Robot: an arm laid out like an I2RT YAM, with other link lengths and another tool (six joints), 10 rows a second.
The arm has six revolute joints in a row. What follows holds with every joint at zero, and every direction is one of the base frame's.
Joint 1 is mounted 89.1 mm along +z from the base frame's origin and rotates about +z.
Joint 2 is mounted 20.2 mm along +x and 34.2 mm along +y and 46.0 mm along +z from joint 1 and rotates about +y.
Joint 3 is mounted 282.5 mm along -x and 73.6 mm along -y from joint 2 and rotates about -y.
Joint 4 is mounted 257.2 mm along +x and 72.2 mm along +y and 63.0 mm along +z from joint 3 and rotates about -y.
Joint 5 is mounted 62.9 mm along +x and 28.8 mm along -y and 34.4 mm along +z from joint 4 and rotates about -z.
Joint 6 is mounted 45.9 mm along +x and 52.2 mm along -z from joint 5 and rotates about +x.
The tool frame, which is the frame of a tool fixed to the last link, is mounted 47.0 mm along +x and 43.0 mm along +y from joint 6; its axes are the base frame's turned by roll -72.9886, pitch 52.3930 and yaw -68.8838 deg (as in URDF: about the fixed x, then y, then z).
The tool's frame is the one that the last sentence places.
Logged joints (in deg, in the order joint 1, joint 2, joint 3, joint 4, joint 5, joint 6), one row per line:
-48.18, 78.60, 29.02, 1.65, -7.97, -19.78
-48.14, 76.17, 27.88, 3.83, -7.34, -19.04
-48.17, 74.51, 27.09, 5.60, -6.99, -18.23
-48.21, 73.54, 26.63, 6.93, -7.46, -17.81
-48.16, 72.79, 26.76, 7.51, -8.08, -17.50
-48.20, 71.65, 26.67, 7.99, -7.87, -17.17
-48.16, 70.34, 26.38, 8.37, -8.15, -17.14
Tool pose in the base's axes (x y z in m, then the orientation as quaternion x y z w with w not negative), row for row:
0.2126, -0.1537, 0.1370, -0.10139, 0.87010, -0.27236, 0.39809
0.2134, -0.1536, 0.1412, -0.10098, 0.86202, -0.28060, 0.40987
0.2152, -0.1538, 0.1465, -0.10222, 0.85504, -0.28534, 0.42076
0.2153, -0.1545, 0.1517, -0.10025, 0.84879, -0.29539, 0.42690
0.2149, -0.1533, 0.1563, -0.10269, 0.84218, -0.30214, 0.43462
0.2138, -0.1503, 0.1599, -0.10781, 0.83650, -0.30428, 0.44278
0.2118, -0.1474, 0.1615, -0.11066, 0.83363, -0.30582, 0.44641
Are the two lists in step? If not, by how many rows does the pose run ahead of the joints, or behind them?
The pose runs 2 rows ahead of the joints: the pose in row i belongs to the joints in row i + 2.
